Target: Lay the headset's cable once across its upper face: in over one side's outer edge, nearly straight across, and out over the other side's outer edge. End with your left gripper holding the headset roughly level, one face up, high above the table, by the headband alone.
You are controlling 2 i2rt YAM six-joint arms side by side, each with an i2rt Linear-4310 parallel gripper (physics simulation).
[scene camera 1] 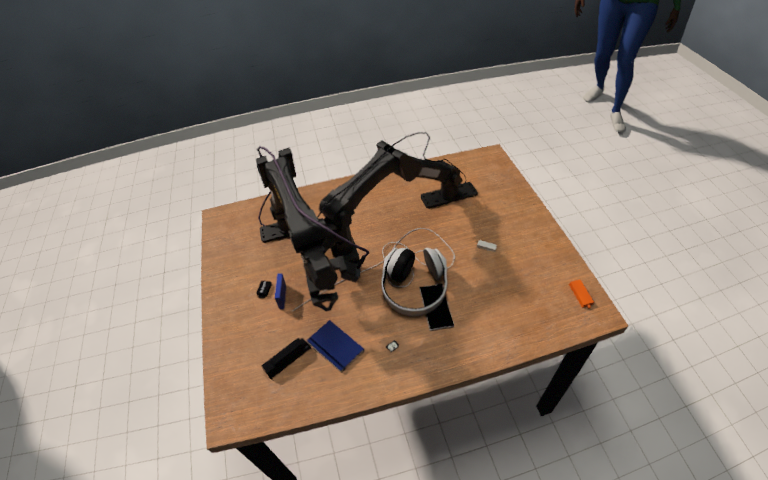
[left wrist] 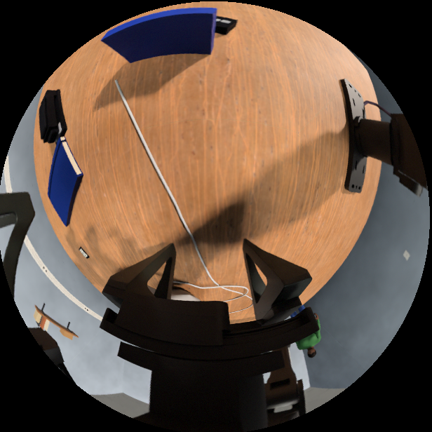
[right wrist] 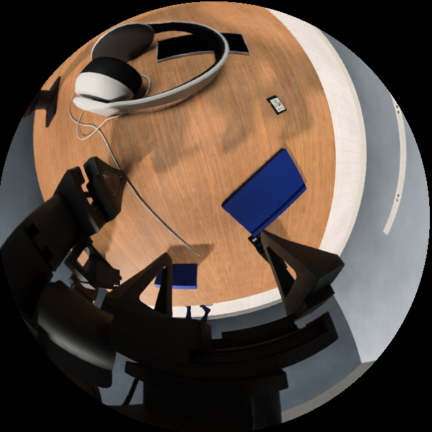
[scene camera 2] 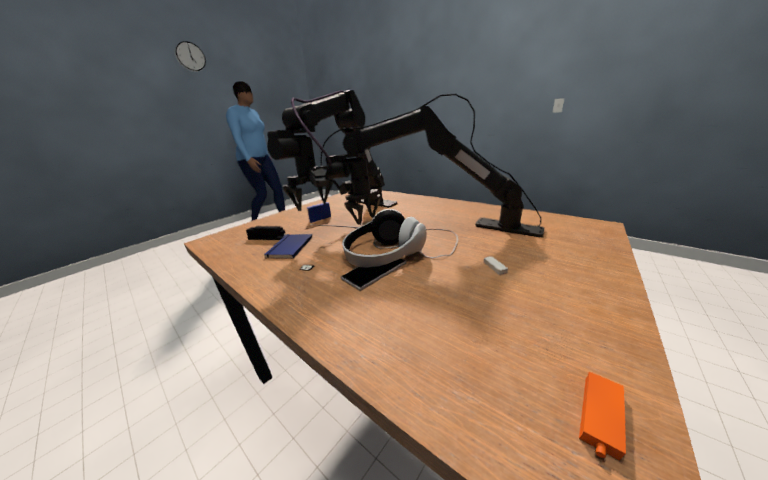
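Pixels of known places: left gripper, fingertip midpoint: (scene camera 2: 366, 220); right gripper, fingertip midpoint: (scene camera 1: 324, 296) (scene camera 2: 312, 207); left arm's base, link origin: (scene camera 1: 449, 195) (scene camera 2: 508, 228).
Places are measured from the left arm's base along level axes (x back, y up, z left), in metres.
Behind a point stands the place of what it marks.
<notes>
The white and black headset (scene camera 1: 415, 310) {x -0.437, y 0.043, z -0.291 m} (scene camera 2: 376, 259) {x -0.426, y 0.037, z -0.209 m} (right wrist: 197, 81) lies on the table, its headband reaching over a phone and its ear cups toward the arms. Its thin white cable (scene camera 2: 456, 240) {x -0.172, y 0.003, z -0.108 m} (left wrist: 160, 175) (right wrist: 150, 210) loops behind the cups, then runs out to the picture's left in scene camera 1; no cable shows across the upper face. My left gripper (scene camera 2: 365, 217) {x -0.207, y 0.022, z -0.424 m} (left wrist: 207, 246) is partly open and empty, low above the cable beside the headset. My right gripper (scene camera 1: 324, 302) {x -0.346, y 0.100, z -0.521 m} (scene camera 2: 312, 204) {x -0.346, y 0.100, z -0.521 m} (right wrist: 212, 247) is wide open and empty, above the table near the cable's free end.
A phone (scene camera 1: 444, 316) {x -0.464, y 0.008, z -0.213 m} (scene camera 2: 362, 276) {x -0.464, y 0.008, z -0.222 m} lies under the headband. An upright blue box (scene camera 1: 280, 291) {x -0.253, y 0.058, z -0.642 m}, a blue notebook (scene camera 1: 335, 345) {x -0.451, y 0.012, z -0.530 m}, a black case (scene camera 1: 286, 357) {x -0.457, y 0.034, z -0.666 m} and a small card (scene camera 1: 392, 345) {x -0.498, y 0.002, z -0.381 m} stand or lie around. A white block (scene camera 1: 487, 245) {x -0.269, y 0.012, z 0.018 m} and an orange item (scene camera 1: 581, 293) {x -0.542, y 0.015, z 0.198 m} lie to the right.
</notes>
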